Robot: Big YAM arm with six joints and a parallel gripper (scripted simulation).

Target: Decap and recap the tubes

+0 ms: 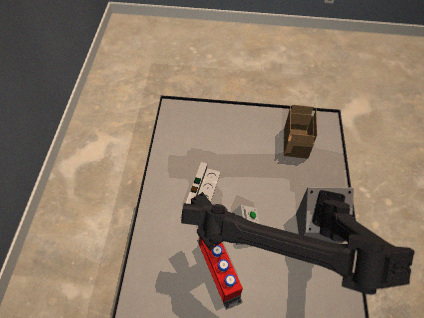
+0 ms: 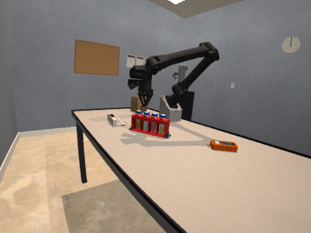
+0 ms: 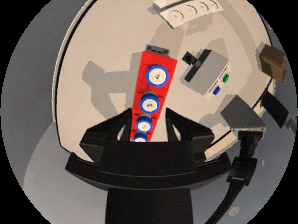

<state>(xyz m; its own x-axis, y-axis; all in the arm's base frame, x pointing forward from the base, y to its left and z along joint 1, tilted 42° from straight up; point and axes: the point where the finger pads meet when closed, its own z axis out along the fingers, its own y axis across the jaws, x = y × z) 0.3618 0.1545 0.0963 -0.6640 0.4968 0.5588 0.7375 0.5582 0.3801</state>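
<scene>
The blue tube cap lies 20 mm ahead of my hand, 40 mm to the right of it and 50 mm below it. The rest, counted from my hand: green key 120 mm behind, 160 mm to the right, 100 mm below; key housing 110 mm behind, 140 mm to the right, 110 mm below; blue key 130 mm behind, 120 mm to the right, 100 mm below.
</scene>
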